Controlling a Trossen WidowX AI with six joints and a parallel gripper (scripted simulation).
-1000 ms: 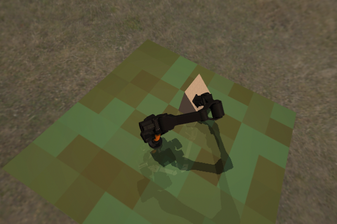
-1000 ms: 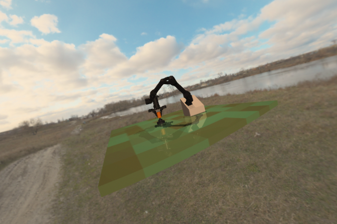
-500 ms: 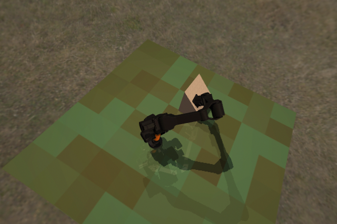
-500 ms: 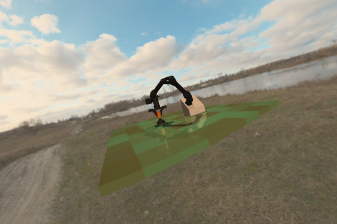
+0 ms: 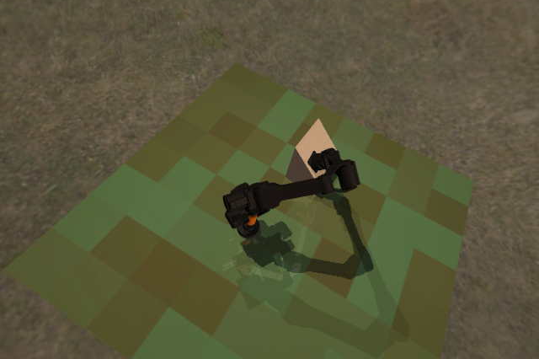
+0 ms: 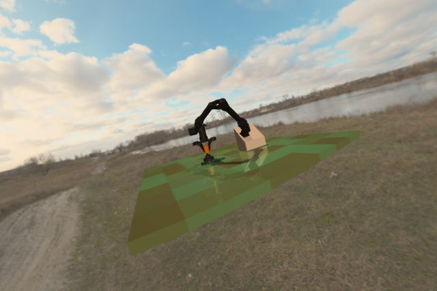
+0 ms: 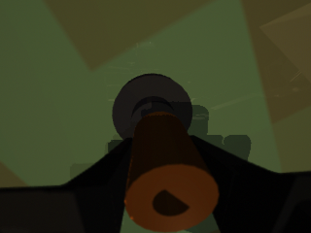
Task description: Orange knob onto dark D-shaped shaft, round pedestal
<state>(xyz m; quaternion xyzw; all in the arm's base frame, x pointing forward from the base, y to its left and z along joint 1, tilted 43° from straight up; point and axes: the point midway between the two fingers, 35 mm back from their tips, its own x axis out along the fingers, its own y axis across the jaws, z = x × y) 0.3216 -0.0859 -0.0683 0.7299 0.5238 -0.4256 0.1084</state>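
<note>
My gripper tip is now 2 cm below the orange knob. Also, from my gripper tip: dark round pedestal (4 cm below).
</note>
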